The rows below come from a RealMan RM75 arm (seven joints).
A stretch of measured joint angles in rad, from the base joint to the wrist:
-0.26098 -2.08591 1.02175 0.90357 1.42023 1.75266 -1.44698
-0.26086 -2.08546 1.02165 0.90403 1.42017 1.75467 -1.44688
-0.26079 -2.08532 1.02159 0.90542 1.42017 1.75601 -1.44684
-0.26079 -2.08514 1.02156 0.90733 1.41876 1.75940 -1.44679
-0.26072 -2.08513 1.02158 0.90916 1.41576 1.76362 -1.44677
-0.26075 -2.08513 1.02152 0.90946 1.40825 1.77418 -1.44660
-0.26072 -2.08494 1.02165 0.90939 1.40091 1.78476 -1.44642
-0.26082 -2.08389 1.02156 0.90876 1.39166 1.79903 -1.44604
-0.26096 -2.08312 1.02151 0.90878 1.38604 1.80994 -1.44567
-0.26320 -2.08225 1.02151 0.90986 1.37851 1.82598 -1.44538
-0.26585 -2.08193 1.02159 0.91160 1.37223 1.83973 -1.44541
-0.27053 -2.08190 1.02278 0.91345 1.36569 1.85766 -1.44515
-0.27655 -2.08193 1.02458 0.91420 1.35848 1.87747 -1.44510
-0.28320 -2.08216 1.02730 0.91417 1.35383 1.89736 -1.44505
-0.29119 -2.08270 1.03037 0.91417 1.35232 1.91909 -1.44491
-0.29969 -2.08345 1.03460 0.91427 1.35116 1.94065 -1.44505
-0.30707 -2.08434 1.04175 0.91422 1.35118 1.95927 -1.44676
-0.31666 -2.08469 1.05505 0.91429 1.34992 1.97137 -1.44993
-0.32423 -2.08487 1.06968 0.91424 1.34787 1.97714 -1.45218
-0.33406 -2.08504 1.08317 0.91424 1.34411 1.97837 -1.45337
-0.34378 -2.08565 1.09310 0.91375 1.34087 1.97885 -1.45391
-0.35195 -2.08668 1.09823 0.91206 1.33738 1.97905 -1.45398
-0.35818 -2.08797 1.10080 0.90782 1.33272 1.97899 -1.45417
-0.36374 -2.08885 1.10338 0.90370 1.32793 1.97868 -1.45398
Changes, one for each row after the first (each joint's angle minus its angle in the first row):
0.00012 0.00045 -0.00010 0.00046 -0.00006 0.00201 0.00010
0.00019 0.00059 -0.00016 0.00185 -0.00006 0.00335 0.00014
0.00019 0.00077 -0.00019 0.00376 -0.00147 0.00674 0.00019
0.00026 0.00078 -0.00017 0.00559 -0.00447 0.01096 0.00021
0.00023 0.00078 -0.00023 0.00589 -0.01198 0.02152 0.00038
0.00026 0.00097 -0.00010 0.00582 -0.01932 0.03210 0.00056
0.00016 0.00202 -0.00019 0.00519 -0.02857 0.04637 0.00094
0.00002 0.00279 -0.00024 0.00521 -0.03419 0.05728 0.00131
-0.00222 0.00366 -0.00024 0.00629 -0.04172 0.07332 0.00160
-0.00487 0.00398 -0.00016 0.00803 -0.04800 0.08707 0.00157
-0.00955 0.00401 0.00103 0.00988 -0.05454 0.10500 0.00183
-0.01557 0.00398 0.00283 0.01063 -0.06175 0.12481 0.00188
-0.02222 0.00375 0.00555 0.01060 -0.06640 0.14470 0.00193
-0.03021 0.00321 0.00862 0.01060 -0.06791 0.16643 0.00207
-0.03871 0.00246 0.01285 0.01070 -0.06907 0.18799 0.00193
-0.04609 0.00157 0.02000 0.01065 -0.06905 0.20661 0.00022
-0.05568 0.00122 0.03330 0.01072 -0.07031 0.21871 -0.00295
-0.06325 0.00104 0.04793 0.01067 -0.07236 0.22448 -0.00520
-0.07308 0.00087 0.06142 0.01067 -0.07612 0.22571 -0.00639
-0.08280 0.00026 0.07135 0.01018 -0.07936 0.22619 -0.00693
-0.09097 -0.00077 0.07648 0.00849 -0.08285 0.22639 -0.00700
-0.09720 -0.00206 0.07905 0.00425 -0.08751 0.22633 -0.00719
-0.10276 -0.00294 0.08163 0.00013 -0.09230 0.22602 -0.00700

